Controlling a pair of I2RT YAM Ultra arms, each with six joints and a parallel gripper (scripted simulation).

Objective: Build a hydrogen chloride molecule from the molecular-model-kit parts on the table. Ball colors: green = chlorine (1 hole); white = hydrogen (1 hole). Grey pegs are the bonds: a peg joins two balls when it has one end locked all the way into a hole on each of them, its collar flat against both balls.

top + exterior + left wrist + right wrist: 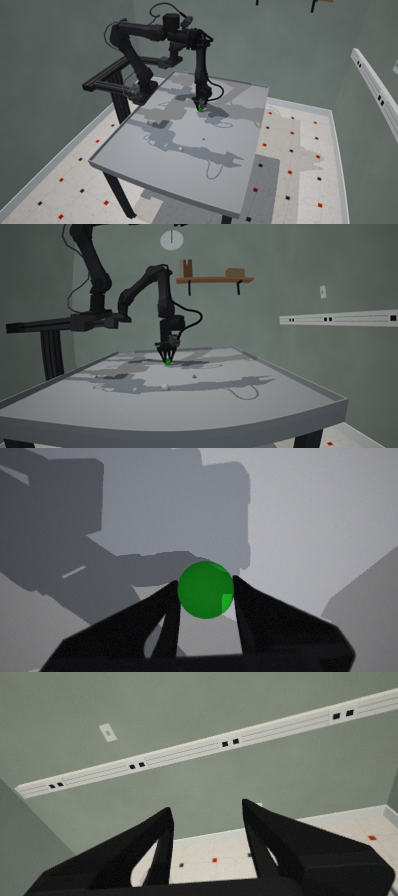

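The grey peg is 40 mm behind my right hand, 30 mm to the left of it and 630 mm below it. Round my right hand: green ball: 140 mm behind, 300 mm to the left, 610 mm below; then white ball: 140 mm behind, 90 mm to the right, 620 mm below.
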